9 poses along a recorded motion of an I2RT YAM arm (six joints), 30 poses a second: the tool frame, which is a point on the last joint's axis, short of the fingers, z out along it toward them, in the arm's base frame.
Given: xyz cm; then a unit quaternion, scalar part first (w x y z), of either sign.
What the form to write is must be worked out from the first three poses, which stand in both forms.
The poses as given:
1: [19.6 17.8 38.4 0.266 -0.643 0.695 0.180]
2: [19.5 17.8 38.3 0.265 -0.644 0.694 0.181]
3: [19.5 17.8 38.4 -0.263 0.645 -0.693 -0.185]
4: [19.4 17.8 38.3 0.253 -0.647 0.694 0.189]
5: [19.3 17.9 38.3 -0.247 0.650 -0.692 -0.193]
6: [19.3 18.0 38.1 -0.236 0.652 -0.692 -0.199]
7: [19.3 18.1 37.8 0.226 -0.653 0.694 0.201]
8: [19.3 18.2 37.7 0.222 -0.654 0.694 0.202]
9: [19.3 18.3 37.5 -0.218 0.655 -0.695 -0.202]
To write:
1: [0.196 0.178 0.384 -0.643 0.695 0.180 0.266]
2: [0.195 0.178 0.383 -0.644 0.694 0.181 0.265]
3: [0.195 0.178 0.384 -0.645 0.693 0.185 0.263]
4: [0.194 0.178 0.383 -0.647 0.694 0.189 0.253]
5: [0.193 0.179 0.383 -0.650 0.692 0.193 0.247]
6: [0.193 0.180 0.381 -0.652 0.692 0.199 0.236]
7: [0.193 0.181 0.378 -0.653 0.694 0.201 0.226]
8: [0.193 0.182 0.377 -0.654 0.694 0.202 0.222]
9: [0.193 0.183 0.375 -0.655 0.695 0.202 0.218]
